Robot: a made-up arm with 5 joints.
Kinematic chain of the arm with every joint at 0, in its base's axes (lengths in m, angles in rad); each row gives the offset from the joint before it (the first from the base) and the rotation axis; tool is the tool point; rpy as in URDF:
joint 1: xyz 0.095 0 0.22 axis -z
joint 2: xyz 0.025 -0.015 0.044 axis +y
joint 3: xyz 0.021 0 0.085 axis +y
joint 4: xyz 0.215 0 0.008 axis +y
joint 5: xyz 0.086 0.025 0 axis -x
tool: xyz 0 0 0 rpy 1.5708 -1.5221 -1.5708
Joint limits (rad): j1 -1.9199..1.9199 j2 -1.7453..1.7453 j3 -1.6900..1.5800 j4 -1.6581..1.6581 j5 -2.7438..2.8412
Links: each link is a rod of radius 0.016 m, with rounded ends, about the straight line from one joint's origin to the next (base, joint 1, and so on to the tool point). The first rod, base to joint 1, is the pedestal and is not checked.
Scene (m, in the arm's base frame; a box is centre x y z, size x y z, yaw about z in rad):
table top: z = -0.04
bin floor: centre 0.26 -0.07 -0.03 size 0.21 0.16 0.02 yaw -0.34
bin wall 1: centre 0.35 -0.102 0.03 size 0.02 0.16 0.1 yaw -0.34
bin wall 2: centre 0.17 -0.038 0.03 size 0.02 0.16 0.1 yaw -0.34
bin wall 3: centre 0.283 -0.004 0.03 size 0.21 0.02 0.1 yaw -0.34
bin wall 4: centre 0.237 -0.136 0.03 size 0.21 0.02 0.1 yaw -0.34
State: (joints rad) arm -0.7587 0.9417 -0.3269 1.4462 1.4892
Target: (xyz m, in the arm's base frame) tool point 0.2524 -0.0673 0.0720
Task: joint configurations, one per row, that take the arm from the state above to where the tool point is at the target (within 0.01 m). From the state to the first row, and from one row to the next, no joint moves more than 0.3 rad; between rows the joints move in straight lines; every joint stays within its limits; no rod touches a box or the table.
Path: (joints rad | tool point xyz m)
1: -0.5145 0.7806 -0.1538 1.4886 1.4892 | 0.2938 0.1239 0.1164
2: -0.2702 0.6195 0.0192 1.5310 1.4892 | 0.3047 0.0685 0.1282
3: -0.0260 0.4583 0.1923 1.5733 1.4892 | 0.2998 0.0153 0.1388
4: 0.2183 0.2972 0.3653 1.6157 1.4892 | 0.2812 -0.0311 0.1478
5: 0.4625 0.1361 0.5384 1.6581 1.4892 | 0.2524 -0.0673 0.1551
6: 0.4625 0.3607 0.3803 1.6444 1.4892 | 0.2571 -0.0696 0.1379
7: 0.4625 0.5853 0.2222 1.6307 1.4892 | 0.2590 -0.0706 0.1178
8: 0.4625 0.8099 0.0641 1.6170 1.4892 | 0.2576 -0.0699 0.0956
9: 0.4625 1.0345 -0.0940 1.6033 1.4892 | 0.2524 -0.0673 0.0720

